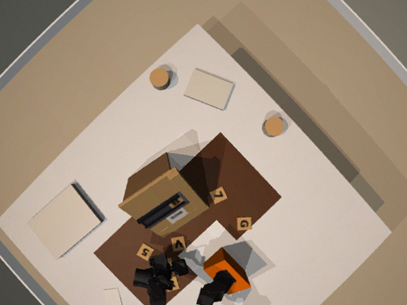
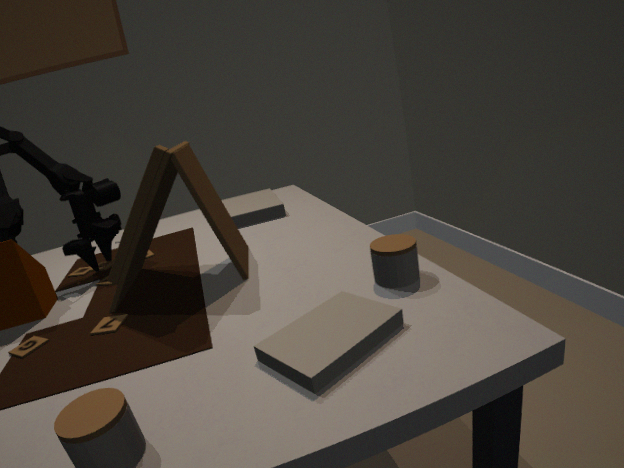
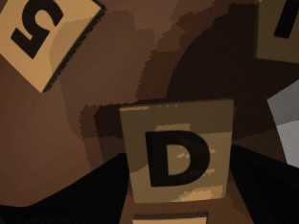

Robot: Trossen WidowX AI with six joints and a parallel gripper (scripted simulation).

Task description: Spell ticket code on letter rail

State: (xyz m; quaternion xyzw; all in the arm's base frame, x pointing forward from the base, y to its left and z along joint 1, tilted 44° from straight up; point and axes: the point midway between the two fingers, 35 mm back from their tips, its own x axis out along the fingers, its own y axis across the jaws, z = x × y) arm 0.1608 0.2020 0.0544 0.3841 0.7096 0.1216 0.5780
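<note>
My gripper tip is now 140 mm short of the white ticket, 190 mm to the left of it and 70 mm below it. Also, from my gripper tip: brown mat 40 mm ahead, 170 mm to the right, 10 mm below; then pale card 30 mm ahead, 300 mm to the left, 10 mm below; then flat slab 450 mm ahead, 630 mm to the right.
</note>
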